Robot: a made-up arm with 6 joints. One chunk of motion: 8 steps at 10 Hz.
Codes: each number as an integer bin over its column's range. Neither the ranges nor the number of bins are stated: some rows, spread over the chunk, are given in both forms.
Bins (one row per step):
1: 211 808 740 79 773 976
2: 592 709 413 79 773 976
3: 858 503 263 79 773 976
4: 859 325 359 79 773 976
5: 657 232 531 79 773 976
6: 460 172 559 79 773 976
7: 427 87 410 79 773 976
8: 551 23 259 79 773 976
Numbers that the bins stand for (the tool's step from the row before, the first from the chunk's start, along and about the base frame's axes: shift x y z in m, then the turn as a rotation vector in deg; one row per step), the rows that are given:
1: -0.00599 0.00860 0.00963 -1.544 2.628 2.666
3: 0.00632 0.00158 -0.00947 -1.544 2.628 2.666
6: -0.00125 -0.00604 0.00238 -1.544 2.628 2.666
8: 0.00048 -0.00947 -0.00963 -1.544 2.628 2.666
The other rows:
2: 0.00126 0.00632 -0.00346 -1.544 2.628 2.666
4: 0.00634 -0.00252 -0.00563 -1.544 2.628 2.666
5: 0.00250 -0.00466 0.00126 -1.544 2.628 2.666
7: -0.00188 -0.00800 -0.00358 -1.544 2.628 2.666

